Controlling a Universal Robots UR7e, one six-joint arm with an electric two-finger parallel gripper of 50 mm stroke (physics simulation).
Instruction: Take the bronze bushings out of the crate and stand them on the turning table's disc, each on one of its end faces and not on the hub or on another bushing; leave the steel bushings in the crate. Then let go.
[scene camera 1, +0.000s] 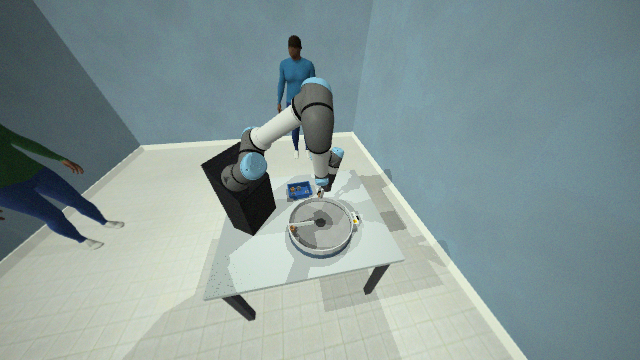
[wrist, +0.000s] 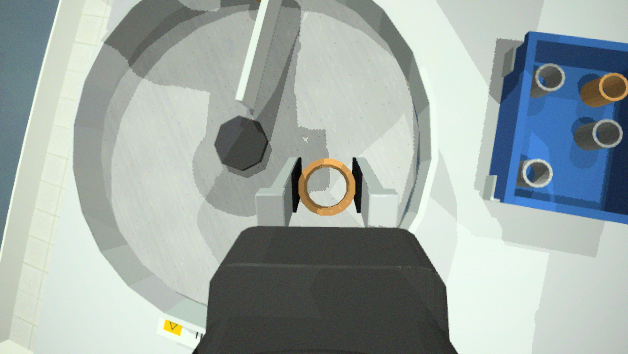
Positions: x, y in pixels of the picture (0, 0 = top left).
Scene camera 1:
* turning table disc: 331, 227
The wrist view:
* gripper: 326, 174
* turning table disc: 182, 159
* blue crate: 528, 128
